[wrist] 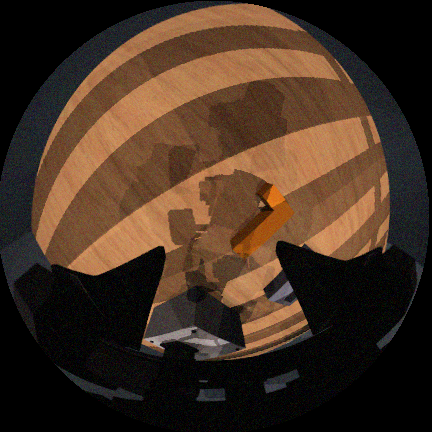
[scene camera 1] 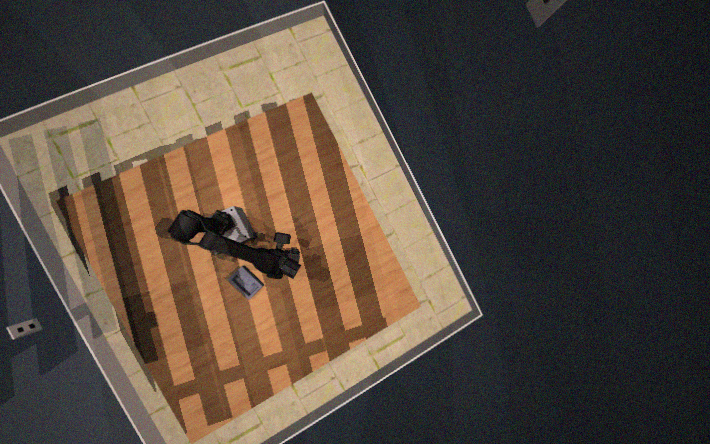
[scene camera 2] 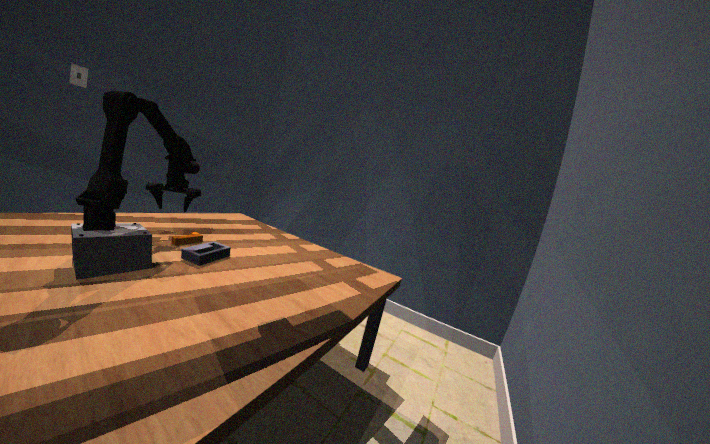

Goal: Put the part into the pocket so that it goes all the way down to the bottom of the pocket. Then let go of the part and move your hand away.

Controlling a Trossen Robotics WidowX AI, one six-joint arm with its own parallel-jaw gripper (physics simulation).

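Frame: origin at the arm's base, x ahead, y left, z up, level; metres.
Where they show: gripper, fingertip midpoint: (wrist: 221, 249) (scene camera 2: 172, 210); arm's base, origin of the base link: (wrist: 178, 347) (scene camera 1: 225, 222) (scene camera 2: 98, 227).
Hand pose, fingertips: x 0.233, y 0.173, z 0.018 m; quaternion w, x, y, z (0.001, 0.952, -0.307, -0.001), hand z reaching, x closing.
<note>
Each offset is from my fingertips to the top centre of the thing. Level surfaces: height alone.
The orange L-shaped part @(dx +0.041, dy -0.051, dz -0.092 m) (scene camera 2: 187, 239) (wrist: 265, 229) lies on the table; in the wrist view it shows right of the middle, beyond the fingertips. In scene camera 1 the arm hides it. The grey-blue block with the pocket @(dx +0.056, dy -0.237, dz -0.086 m) (scene camera 1: 245, 282) (scene camera 2: 205, 253) sits on the table beside the part, nearer to scene camera 2. In the wrist view the right finger hides most of this block (wrist: 282, 292). My gripper (scene camera 2: 173, 208) (wrist: 221, 249) is open and empty, pointing down, well above the table and the part.
The arm's grey base box (scene camera 2: 112, 253) (wrist: 195, 320) stands on the striped wooden table @(dz -0.122 m) (scene camera 1: 293, 340) (scene camera 2: 293, 293), left of the pocket block in scene camera 2. Dark bands of shadow cross the table. A table corner and a leg (scene camera 2: 370, 335) show at the right in scene camera 2.
</note>
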